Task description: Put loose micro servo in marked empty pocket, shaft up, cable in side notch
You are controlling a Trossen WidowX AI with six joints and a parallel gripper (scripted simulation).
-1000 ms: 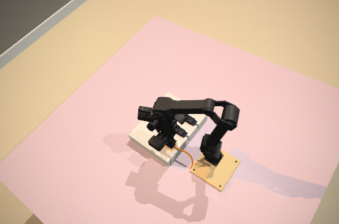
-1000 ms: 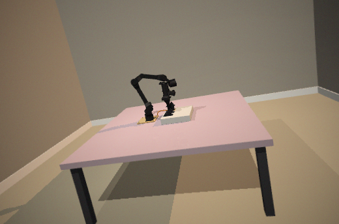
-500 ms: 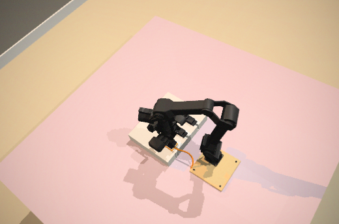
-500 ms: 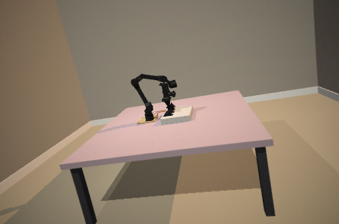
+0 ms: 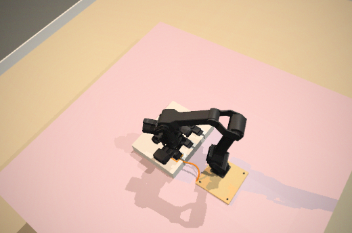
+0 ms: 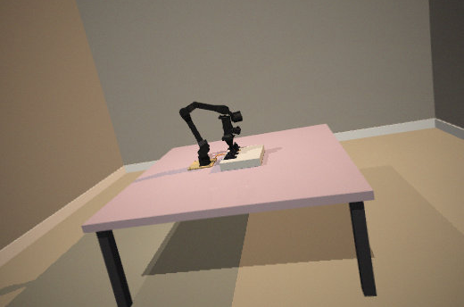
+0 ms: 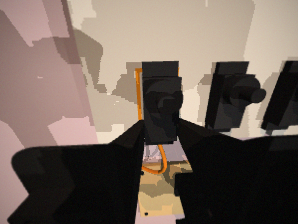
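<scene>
Now: gripper tip 12 cm short of the cream deck, 8 cm to the left of it and 5 cm above it.
</scene>
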